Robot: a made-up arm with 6 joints. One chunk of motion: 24 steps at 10 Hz.
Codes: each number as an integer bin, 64 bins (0 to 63) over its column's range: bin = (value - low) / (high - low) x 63, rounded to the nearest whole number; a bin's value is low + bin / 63 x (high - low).
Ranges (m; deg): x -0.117..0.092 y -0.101..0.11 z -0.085..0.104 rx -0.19..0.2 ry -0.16..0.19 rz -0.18..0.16
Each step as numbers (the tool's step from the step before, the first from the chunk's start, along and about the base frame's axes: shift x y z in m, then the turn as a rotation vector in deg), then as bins.
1 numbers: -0.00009 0.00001 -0.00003 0.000 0.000 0.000
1 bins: 35 30 28 31 29 33
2 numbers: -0.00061 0.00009 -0.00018 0.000 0.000 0.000
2 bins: 35 30 28 31 29 33
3 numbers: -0.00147 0.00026 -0.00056 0.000 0.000 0.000
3 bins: 35 30 28 31 29 33
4 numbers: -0.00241 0.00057 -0.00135 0.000 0.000 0.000
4 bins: 35 30 28 31 29 33
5 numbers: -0.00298 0.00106 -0.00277 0.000 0.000 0.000
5 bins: 34 30 27 31 29 33
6 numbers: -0.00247 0.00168 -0.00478 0.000 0.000 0.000
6 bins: 35 31 27 31 29 33
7 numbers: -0.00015 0.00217 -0.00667 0.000 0.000 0.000
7 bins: 35 31 26 31 29 33
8 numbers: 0.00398 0.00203 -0.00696 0.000 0.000 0.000
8 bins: 36 31 26 31 29 33
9 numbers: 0.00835 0.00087 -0.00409 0.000 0.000 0.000
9 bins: 38 30 27 31 29 33
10 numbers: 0.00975 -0.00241 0.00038 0.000 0.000 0.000
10 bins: 38 29 28 31 29 33
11 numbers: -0.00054 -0.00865 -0.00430 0.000 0.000 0.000
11 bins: 35 28 27 31 29 33
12 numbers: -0.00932 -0.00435 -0.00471 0.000 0.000 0.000
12 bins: 32 29 27 31 29 33
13 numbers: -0.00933 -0.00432 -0.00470 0.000 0.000 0.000
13 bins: 32 29 27 31 29 33
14 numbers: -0.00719 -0.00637 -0.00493 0.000 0.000 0.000
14 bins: 33 28 27 31 29 33
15 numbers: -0.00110 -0.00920 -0.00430 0.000 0.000 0.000
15 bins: 35 27 27 31 29 33
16 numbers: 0.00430 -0.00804 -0.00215 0.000 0.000 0.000
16 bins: 37 28 28 31 29 33
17 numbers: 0.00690 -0.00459 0.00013 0.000 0.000 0.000
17 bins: 37 29 28 31 29 33
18 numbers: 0.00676 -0.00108 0.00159 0.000 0.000 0.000
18 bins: 37 30 29 31 29 33
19 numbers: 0.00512 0.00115 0.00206 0.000 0.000 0.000
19 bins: 37 30 29 31 29 33
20 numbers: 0.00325 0.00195 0.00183 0.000 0.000 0.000
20 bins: 36 31 29 31 29 33
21 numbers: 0.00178 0.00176 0.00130 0.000 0.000 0.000
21 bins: 36 31 29 31 29 33
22 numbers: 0.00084 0.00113 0.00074 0.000 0.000 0.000
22 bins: 36 30 29 31 29 33
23 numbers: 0.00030 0.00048 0.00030 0.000 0.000 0.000
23 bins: 35 30 28 31 29 33
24 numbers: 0.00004 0.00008 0.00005 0.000 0.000 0.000
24 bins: 35 30 28 31 29 33
